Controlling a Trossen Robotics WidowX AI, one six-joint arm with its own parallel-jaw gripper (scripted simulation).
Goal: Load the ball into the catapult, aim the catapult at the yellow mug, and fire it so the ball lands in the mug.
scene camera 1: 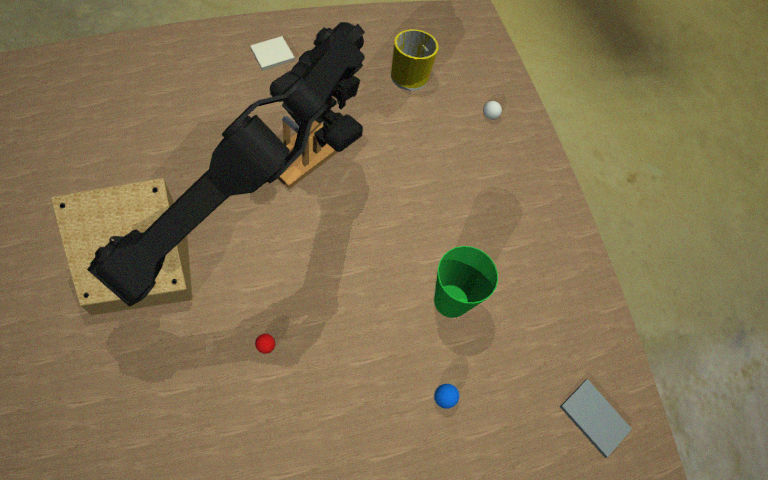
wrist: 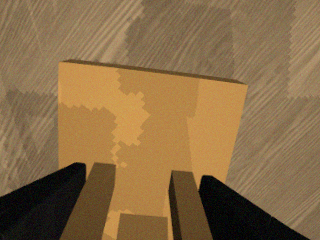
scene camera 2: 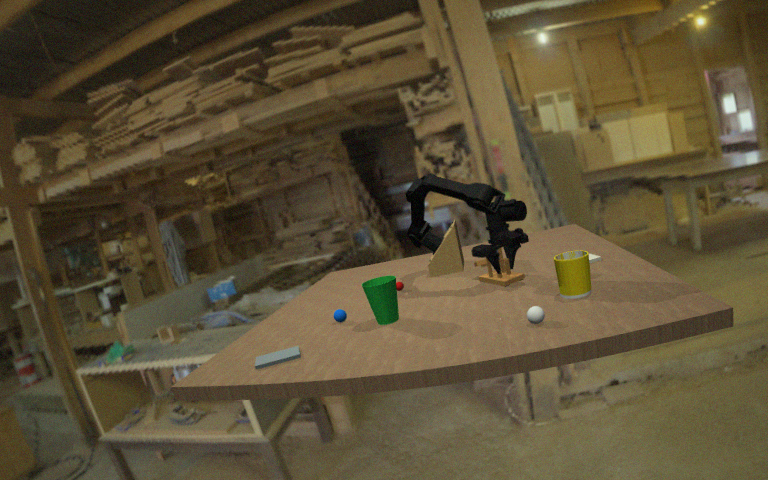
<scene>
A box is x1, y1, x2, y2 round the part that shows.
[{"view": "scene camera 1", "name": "my gripper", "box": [270, 70, 362, 151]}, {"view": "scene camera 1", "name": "green cup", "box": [434, 246, 497, 317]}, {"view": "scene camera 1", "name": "grey flat block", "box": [560, 379, 630, 457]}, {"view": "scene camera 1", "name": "white tile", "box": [250, 36, 294, 69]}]
</scene>
